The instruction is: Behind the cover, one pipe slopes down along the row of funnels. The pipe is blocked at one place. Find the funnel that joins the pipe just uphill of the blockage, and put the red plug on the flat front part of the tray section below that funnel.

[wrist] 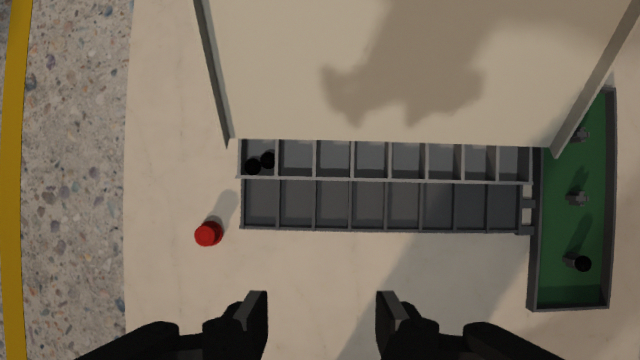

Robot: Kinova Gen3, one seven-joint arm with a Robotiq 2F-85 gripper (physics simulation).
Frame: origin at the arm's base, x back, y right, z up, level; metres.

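Where they show: gripper, fingertip midpoint: (321,313).
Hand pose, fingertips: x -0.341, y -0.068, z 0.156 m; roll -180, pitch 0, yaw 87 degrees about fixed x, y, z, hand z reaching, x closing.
Each offset is from my fingertips to the centre of the thing. "*": to the spot under its first point.
The red plug @[dx +0.018, dy -0.172, dz -0.412 m] (208,234) stands upright on the table, left of the tray. The grey tray (298,203) is a row of several sections, each with a walled back part and a flat front part. Two black balls @[dx -0.079, dy -0.100, dz -0.413 m] (252,166) @[dx -0.087, dy -0.076, dz -0.412 m] (268,160) lie in the back part of the leftmost section. No ball shows in the other sections. The flat front parts hold nothing. The cream cover (280,65) hides the funnels and the pipe. My gripper (321,313) is open and empty, at the bottom of the view, to the right of the plug.
A green-floored tray @[* dx +0.116, dy +0.395, dz -0.429 m] (567,272) with dark walls adjoins the right end of the grey tray. It holds two grey pegs @[dx -0.007, dy +0.403, dz -0.400 m] (577,198) @[* dx -0.105, dy +0.409, dz -0.402 m] (581,135) and, near its front, a black ball @[dx +0.093, dy +0.396, dz -0.390 m] (582,263) on a grey support. The table's left edge borders a speckled floor (75,200).
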